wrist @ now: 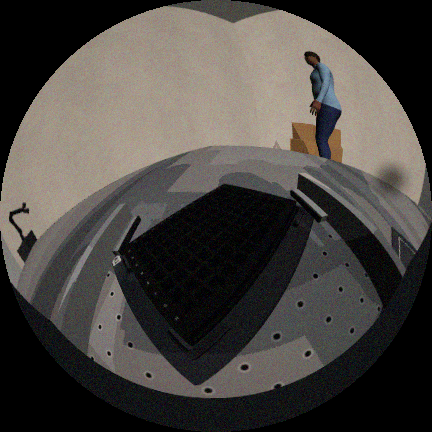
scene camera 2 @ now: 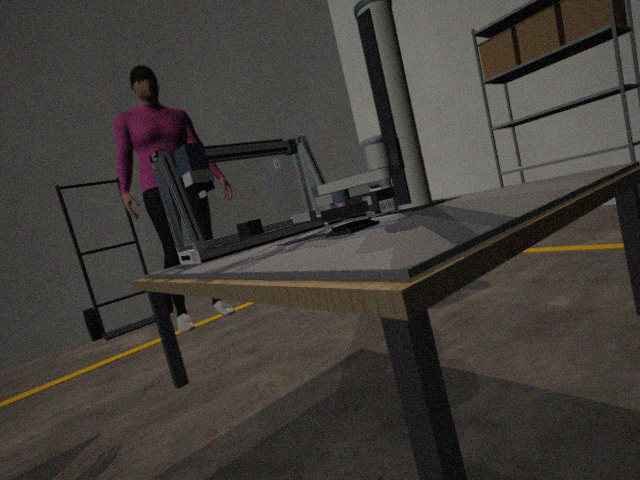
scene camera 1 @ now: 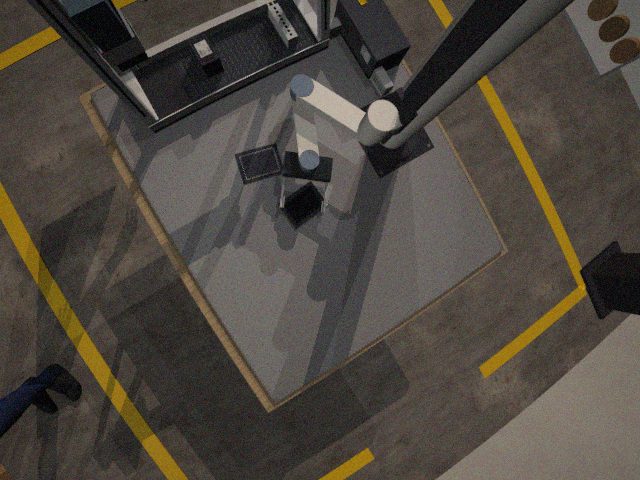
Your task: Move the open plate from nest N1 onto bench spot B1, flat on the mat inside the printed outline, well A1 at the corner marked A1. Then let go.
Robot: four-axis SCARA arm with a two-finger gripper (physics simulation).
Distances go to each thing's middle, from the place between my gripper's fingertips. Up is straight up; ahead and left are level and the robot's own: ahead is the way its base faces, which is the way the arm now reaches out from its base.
The black well plate (wrist: 195, 265) lies 20 mm behind my hand, 20 mm to the right of it and 20 mm below it.
